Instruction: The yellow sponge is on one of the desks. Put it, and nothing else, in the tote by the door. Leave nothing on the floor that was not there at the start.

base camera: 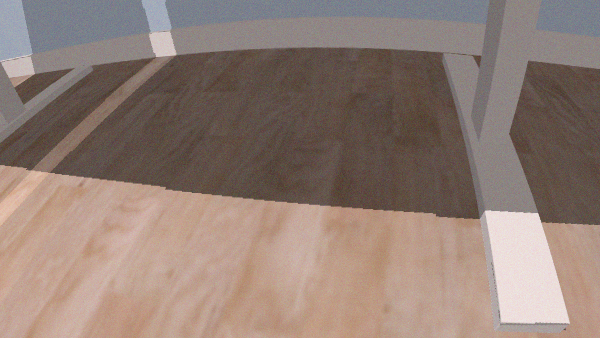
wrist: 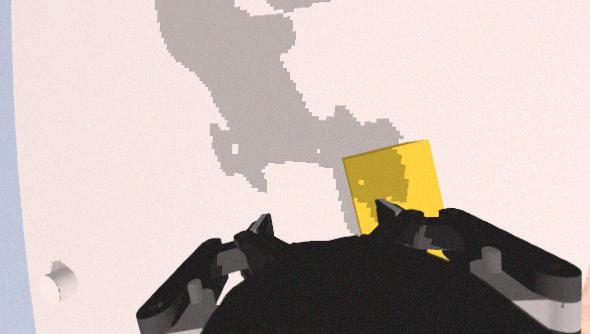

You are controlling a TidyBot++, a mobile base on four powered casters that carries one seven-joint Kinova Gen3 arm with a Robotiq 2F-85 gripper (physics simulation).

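Places are measured from the arm's base along level axes (x right, y ahead, z up), in millimetres.
Pixels of known places: gripper, between the fingertips: (wrist: 322, 217).
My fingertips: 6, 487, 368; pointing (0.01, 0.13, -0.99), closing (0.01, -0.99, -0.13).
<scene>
For each thing: its top centre in the pictures, then the offset to it from my fingertips, as dx, dy, dz. "*": a spot on its surface instead. Level surfaces: height alone.
- yellow sponge, centre of its top: (wrist: 399, 213) -1, -60, +0
- white desk top, height of its surface: dz -44
- small white cylinder, centre of its top: (wrist: 48, 290) -96, +440, -20
- desk leg, a spot on its surface: (base camera: 500, 75) * +256, +42, -618
- long foot, a spot on its surface: (base camera: 525, 270) * +212, -199, -739
- wooden floor, height of its surface: dz -764
The yellow sponge (wrist: 420, 175) lies on the white desk top (wrist: 475, 75) in the wrist view, right of the middle. Its near part is hidden behind the right finger and the gripper's body. My gripper (wrist: 322, 217) is open and above the desk, with nothing between its fingers. The right finger overlaps the sponge in the view, and the left finger is over bare desk to the sponge's left. The gripper's shadow falls partly across the sponge. The tote by the door does not show in either view.
A small white cylinder (wrist: 62, 284) is on the desk at the lower left of the wrist view. In the base camera view, a desk leg (base camera: 500, 75) rises from a long foot (base camera: 525, 270) on the wooden floor (base camera: 200, 250) at the right. A blue-grey wall (base camera: 325, 7) stands behind.
</scene>
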